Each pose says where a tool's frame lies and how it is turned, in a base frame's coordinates. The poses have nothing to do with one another.
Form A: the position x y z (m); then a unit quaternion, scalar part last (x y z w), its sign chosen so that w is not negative.
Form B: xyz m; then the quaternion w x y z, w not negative. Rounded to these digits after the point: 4 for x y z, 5 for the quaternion.
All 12 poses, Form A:
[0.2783, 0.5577, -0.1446, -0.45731, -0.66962, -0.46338, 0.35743]
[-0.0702, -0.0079, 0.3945, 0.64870, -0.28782, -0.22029, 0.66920]
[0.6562, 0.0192, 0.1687, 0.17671, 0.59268, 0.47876, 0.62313]
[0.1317, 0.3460, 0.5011, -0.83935, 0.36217, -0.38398, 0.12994]
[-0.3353, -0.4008, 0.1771, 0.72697, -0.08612, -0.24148, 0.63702]
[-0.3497, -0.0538, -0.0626, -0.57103, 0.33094, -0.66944, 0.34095]
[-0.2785, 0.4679, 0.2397, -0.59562, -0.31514, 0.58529, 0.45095]
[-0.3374, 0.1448, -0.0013, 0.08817, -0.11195, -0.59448, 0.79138]
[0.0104, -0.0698, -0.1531, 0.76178, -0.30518, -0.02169, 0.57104]
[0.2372, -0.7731, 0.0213, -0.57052, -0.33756, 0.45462, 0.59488]
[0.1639, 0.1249, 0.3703, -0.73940, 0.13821, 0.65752, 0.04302]
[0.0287, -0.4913, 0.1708, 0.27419, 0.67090, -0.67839, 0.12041]
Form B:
[0.2783, 0.5577, -0.1446, 0.35743, -0.45731, -0.66962, -0.46338]
[-0.0702, -0.0079, 0.3945, 0.66920, 0.64870, -0.28782, -0.22029]
[0.6562, 0.0192, 0.1687, 0.62313, 0.17671, 0.59268, 0.47876]
[0.1317, 0.3460, 0.5011, 0.12994, -0.83935, 0.36217, -0.38398]
[-0.3353, -0.4008, 0.1771, 0.63702, 0.72697, -0.08612, -0.24148]
[-0.3497, -0.0538, -0.0626, 0.34095, -0.57103, 0.33094, -0.66944]
[-0.2785, 0.4679, 0.2397, 0.45095, -0.59562, -0.31514, 0.58529]
[-0.3374, 0.1448, -0.0013, 0.79138, 0.08817, -0.11195, -0.59448]
[0.0104, -0.0698, -0.1531, 0.57104, 0.76178, -0.30518, -0.02169]
[0.2372, -0.7731, 0.0213, 0.59488, -0.57052, -0.33756, 0.45462]
[0.1639, 0.1249, 0.3703, 0.04302, -0.73940, 0.13821, 0.65752]
[0.0287, -0.4913, 0.1708, 0.12041, 0.27419, 0.67090, -0.67839]

